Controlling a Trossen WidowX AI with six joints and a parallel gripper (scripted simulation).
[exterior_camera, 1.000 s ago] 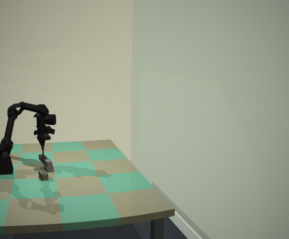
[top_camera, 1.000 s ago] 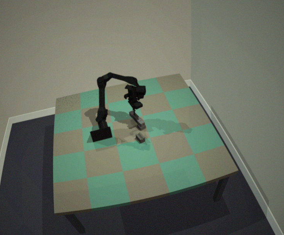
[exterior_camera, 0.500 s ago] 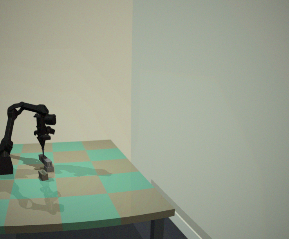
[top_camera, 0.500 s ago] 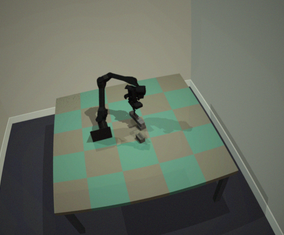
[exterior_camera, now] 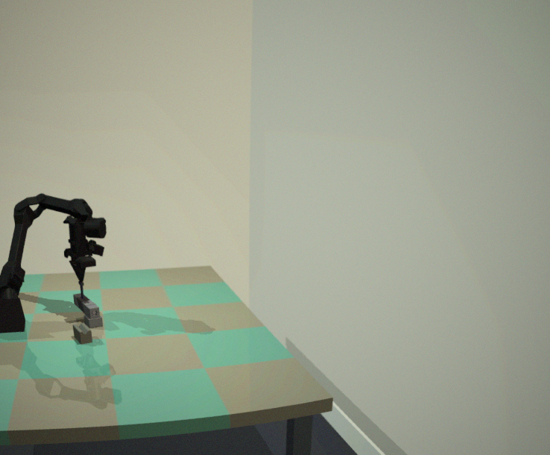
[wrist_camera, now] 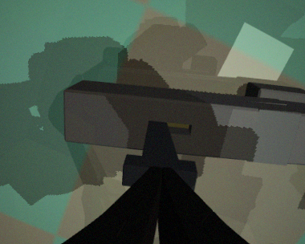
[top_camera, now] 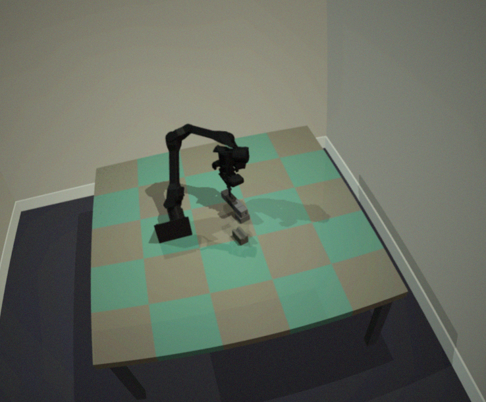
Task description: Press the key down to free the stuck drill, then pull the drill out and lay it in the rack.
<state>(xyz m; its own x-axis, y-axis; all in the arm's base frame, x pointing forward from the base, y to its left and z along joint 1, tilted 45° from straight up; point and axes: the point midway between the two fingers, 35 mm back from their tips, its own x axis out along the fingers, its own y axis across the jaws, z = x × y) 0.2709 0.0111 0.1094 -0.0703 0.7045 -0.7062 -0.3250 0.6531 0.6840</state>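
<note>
The drill lies 8 cm below my gripper tip, 5 cm to the right of it and 2 cm ahead of it. Round my gripper tip: rack: 22 cm to the right, 10 cm below, 1 cm behind.
</note>
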